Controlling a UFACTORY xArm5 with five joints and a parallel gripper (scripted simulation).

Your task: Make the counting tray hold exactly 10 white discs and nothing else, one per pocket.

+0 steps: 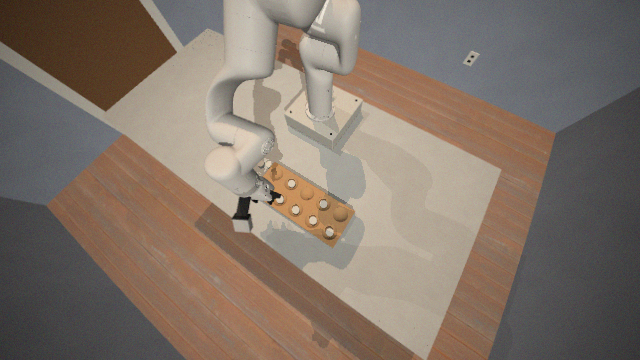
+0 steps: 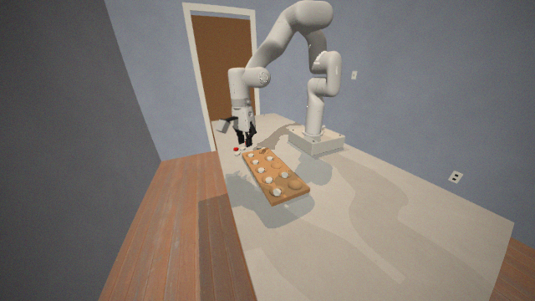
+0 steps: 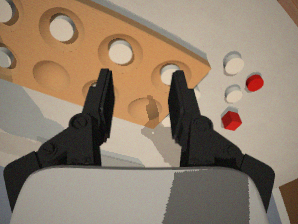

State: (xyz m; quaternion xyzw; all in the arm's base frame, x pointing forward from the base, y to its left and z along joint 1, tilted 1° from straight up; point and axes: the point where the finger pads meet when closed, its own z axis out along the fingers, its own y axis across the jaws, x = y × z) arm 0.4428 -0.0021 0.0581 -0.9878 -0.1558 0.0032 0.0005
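Right now the red disc is 2 cm behind my hand, 20 cm to the right of it and 13 cm below it. Round my hand: wooden counting tray 6 cm behind, 9 cm to the left, 12 cm below; then red cube 11 cm behind, 22 cm to the right, 12 cm below.
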